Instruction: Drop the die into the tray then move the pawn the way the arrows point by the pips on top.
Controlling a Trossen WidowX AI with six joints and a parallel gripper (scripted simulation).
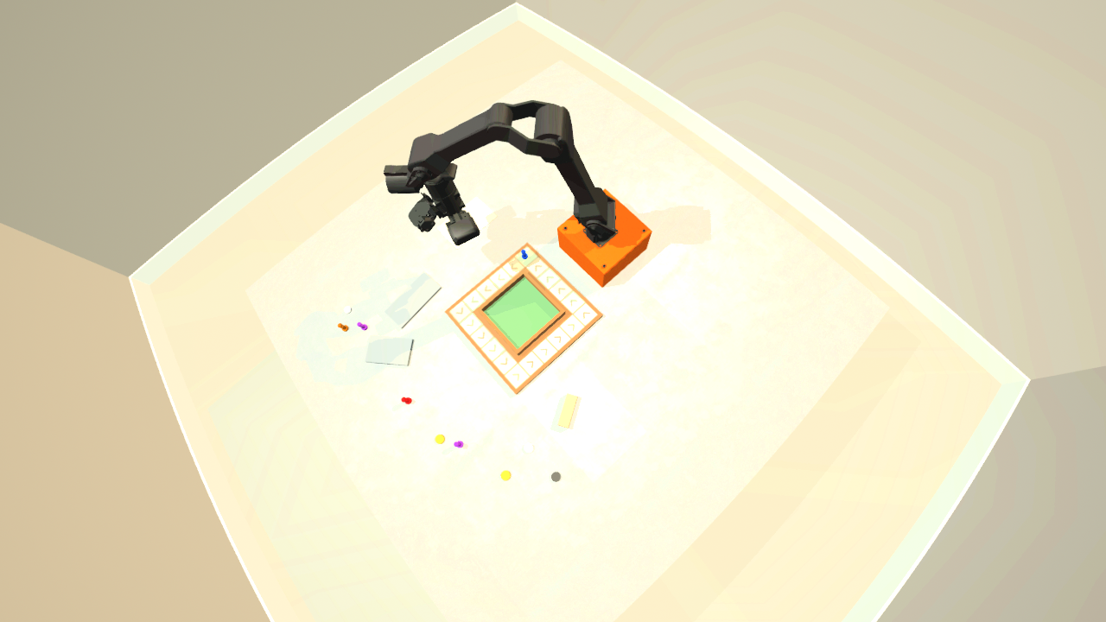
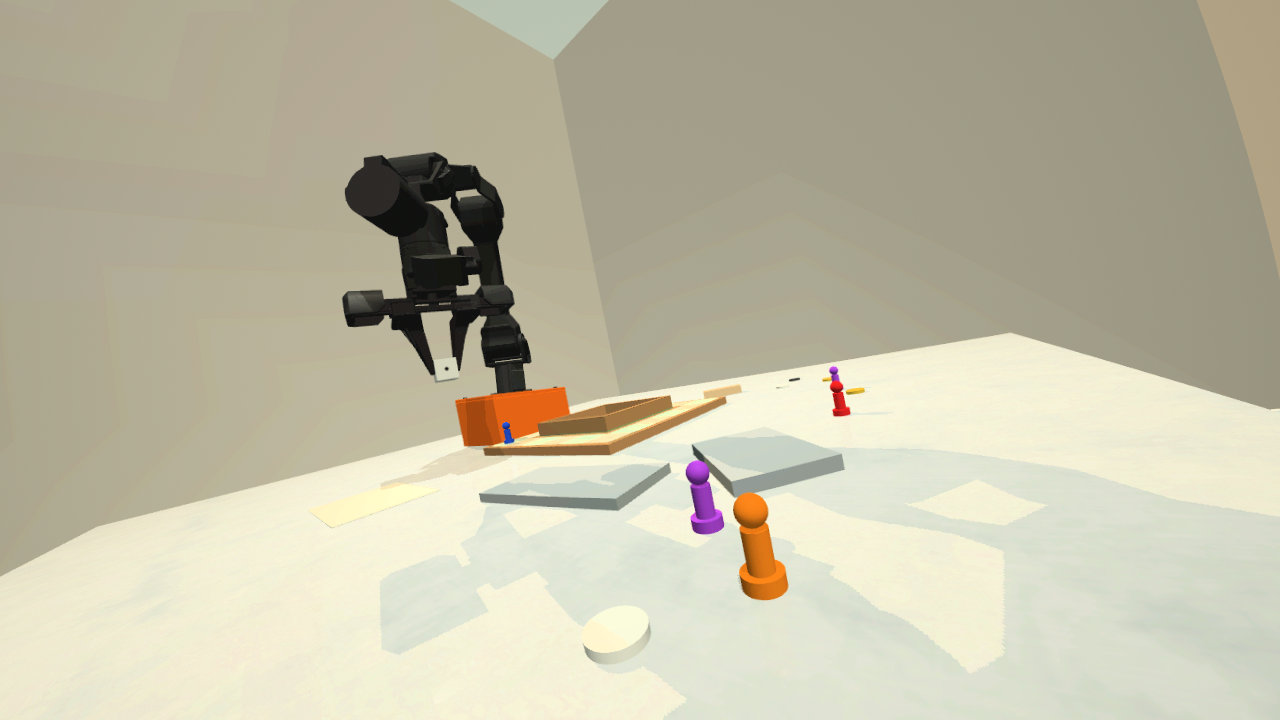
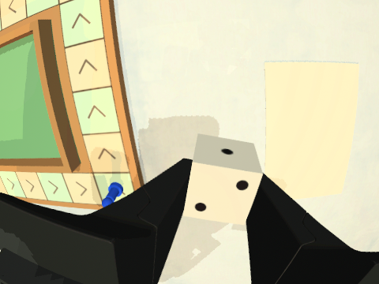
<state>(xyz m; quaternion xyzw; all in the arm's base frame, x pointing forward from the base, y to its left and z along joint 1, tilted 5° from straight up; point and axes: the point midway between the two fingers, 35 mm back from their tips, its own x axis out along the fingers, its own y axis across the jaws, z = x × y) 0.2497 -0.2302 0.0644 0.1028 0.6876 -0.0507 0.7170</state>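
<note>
Right now the blue pawn is 11 cm to the left of my gripper tip, 10 cm below it and 9 cm behind it. Also, from my gripper tip: white die: right at my gripper tip; pale card: 13 cm below, 10 cm to the right, 4 cm behind; green tray: 23 cm to the left, 12 cm below, 2 cm ahead.
</note>
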